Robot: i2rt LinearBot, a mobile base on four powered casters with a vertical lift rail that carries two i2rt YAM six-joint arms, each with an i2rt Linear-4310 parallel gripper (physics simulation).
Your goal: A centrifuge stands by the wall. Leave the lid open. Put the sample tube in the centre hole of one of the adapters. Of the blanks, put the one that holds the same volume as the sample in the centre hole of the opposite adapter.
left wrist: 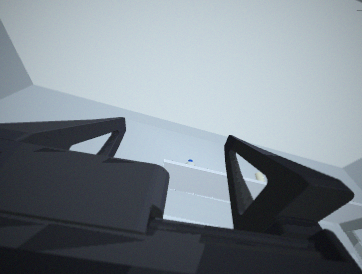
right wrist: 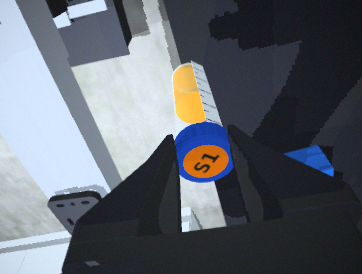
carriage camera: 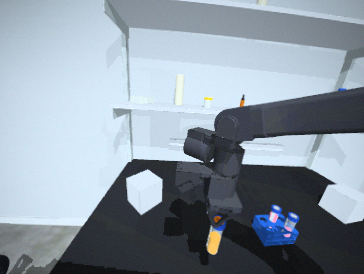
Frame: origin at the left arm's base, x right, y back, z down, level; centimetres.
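Where they show: left gripper, fingertip midpoint: (left wrist: 176, 132); right gripper, fingertip midpoint: (right wrist: 201, 138) (carriage camera: 213, 221).
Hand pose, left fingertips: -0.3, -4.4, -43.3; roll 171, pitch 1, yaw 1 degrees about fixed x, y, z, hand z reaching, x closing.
Note:
Things, the pixels of their top centre, and the offset from my left fingertips, as dx, dy, dz. "*": a spot on its surface instead. Level surfaces: height alone.
- sample tube, middle of its top: (right wrist: 201, 160) (carriage camera: 218, 220) +43.2, -13.0, +31.7
- black table, its level: dz +55.3
- blue rack, middle of its top: (right wrist: 307, 199) (carriage camera: 275, 223) +72.6, -29.3, +49.3
- white cube, middle of its top: (carriage camera: 144, 179) +15.5, -41.3, +42.3
- white block, middle of its top: (carriage camera: 350, 192) +117.1, -44.5, +42.3
- wall shelf, its level: dz +9.8
- cream cylinder, surface spot: (carriage camera: 179, 90) * +27.4, -73.5, +0.8
- yellow-lidded jar, surface spot: (carriage camera: 208, 103) * +45.0, -68.5, +6.9
My right gripper (carriage camera: 218, 218) (right wrist: 201, 138) is shut on the sample tube (carriage camera: 213, 242) (right wrist: 189, 102), just below its blue cap with an orange "S1" top. The tube holds orange liquid and hangs over the black table (carriage camera: 100, 240), left of the blue rack (carriage camera: 275, 239) (right wrist: 316, 159). In the carriage view two blue-capped blanks, one blank (carriage camera: 274, 214) and another blank (carriage camera: 291, 221), stand in the rack with pink contents; their volumes are too small to read. My left gripper (left wrist: 176, 132) is open and empty, facing the upper wall. I cannot make out the centrifuge or its adapters.
A white cube (carriage camera: 144, 192) stands on the table at the left and another white block (carriage camera: 344, 204) at the right edge. A wall shelf (carriage camera: 160, 107) behind carries a cream cylinder (carriage camera: 179, 90) and a yellow-lidded jar (carriage camera: 208, 103). A dark grey box-shaped body (right wrist: 102, 37) shows at upper left.

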